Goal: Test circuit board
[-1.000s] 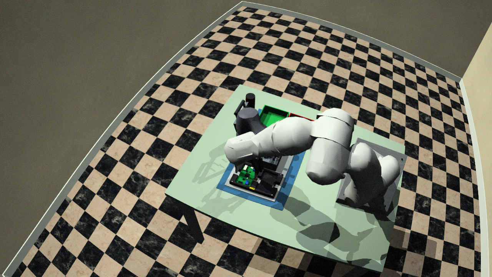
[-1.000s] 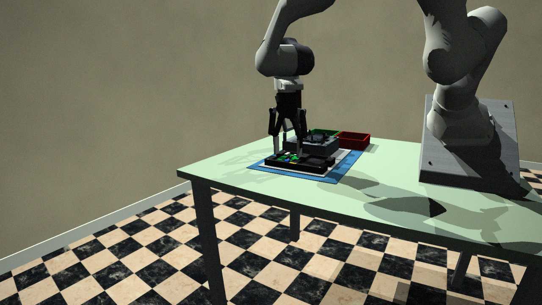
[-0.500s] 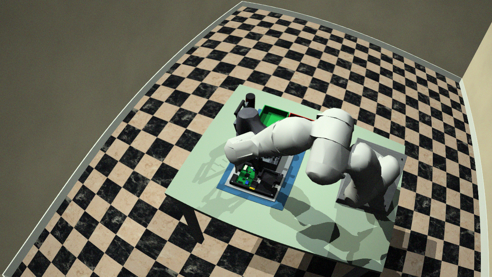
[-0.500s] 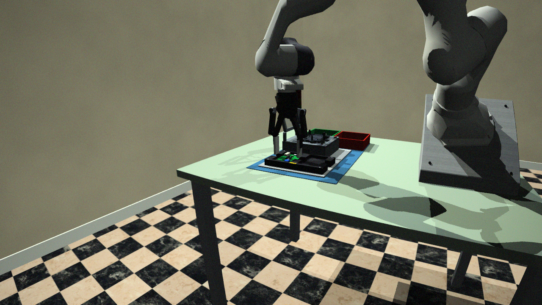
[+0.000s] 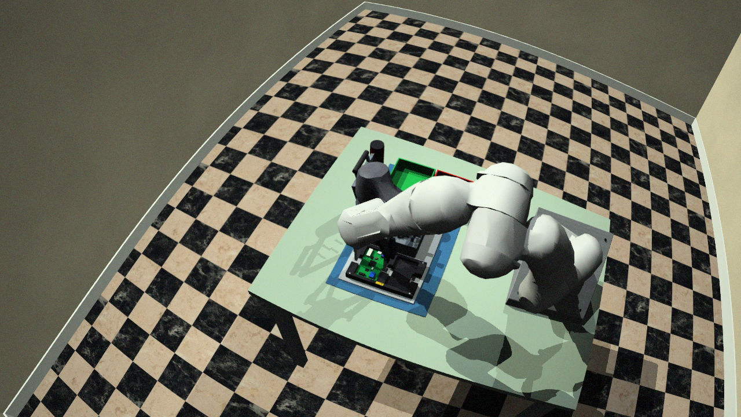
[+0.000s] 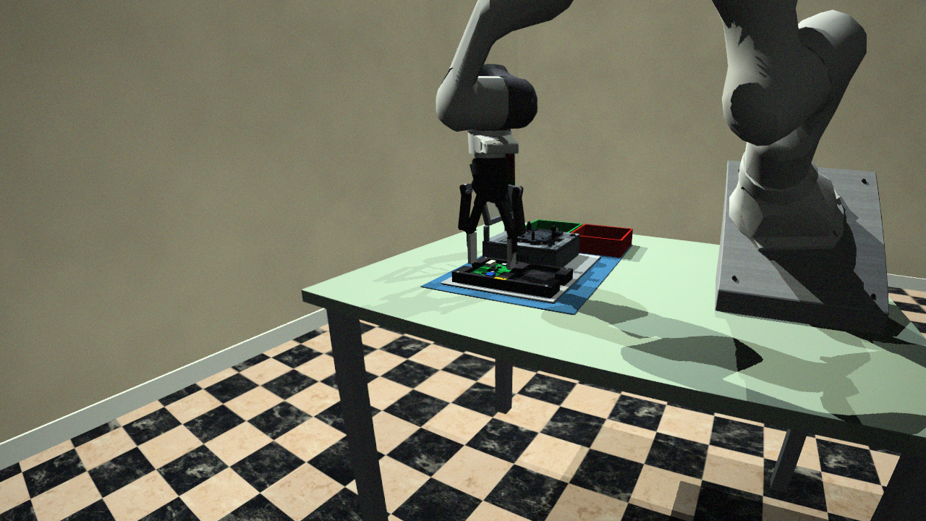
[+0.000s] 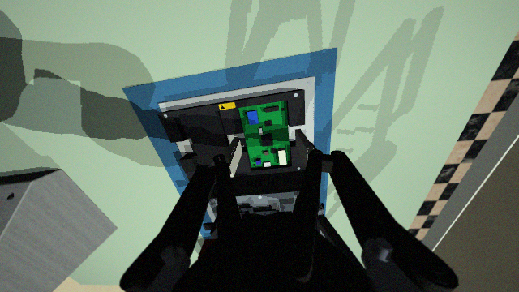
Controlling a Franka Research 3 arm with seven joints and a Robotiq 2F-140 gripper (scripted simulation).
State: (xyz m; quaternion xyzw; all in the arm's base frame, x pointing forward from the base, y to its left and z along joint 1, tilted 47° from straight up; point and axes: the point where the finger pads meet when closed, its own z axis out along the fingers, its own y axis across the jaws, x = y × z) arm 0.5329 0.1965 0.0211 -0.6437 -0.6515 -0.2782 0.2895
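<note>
Right now my hand is 4 cm above the green circuit board. Round my hand: tester plate 3 cm behind, 16 cm to the right, 1 cm above; tester lid 8 cm ahead, 17 cm to the right, 13 cm above; green bin 1 cm ahead, 37 cm to the right, 4 cm below.
</note>
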